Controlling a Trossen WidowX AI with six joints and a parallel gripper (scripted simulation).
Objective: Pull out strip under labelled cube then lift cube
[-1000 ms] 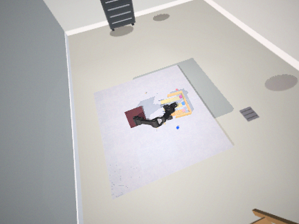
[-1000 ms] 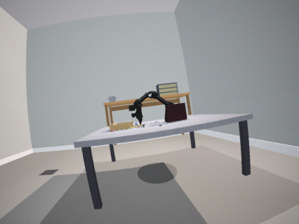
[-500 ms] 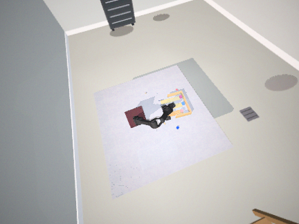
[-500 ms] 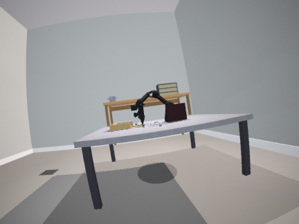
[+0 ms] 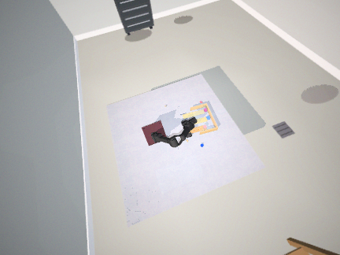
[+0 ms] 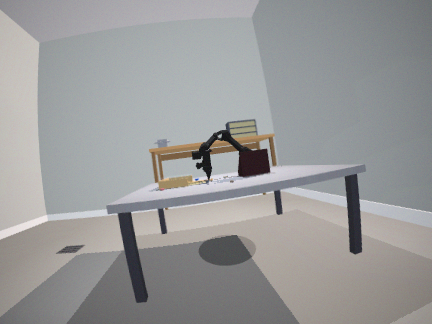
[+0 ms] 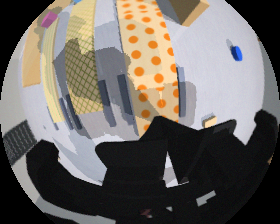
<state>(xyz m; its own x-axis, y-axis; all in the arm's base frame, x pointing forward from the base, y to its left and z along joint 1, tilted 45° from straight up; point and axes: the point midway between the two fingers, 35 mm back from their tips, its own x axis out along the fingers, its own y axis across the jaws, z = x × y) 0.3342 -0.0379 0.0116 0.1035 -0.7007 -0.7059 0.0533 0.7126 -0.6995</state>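
The orange dotted strip lies 90 mm ahead of my gripper tip. The rest, counted from my gripper tip: blue piece: 190 mm to the right, 100 mm ahead; then pale cube marked k: 200 mm ahead, 20 mm above, 10 mm to the right.
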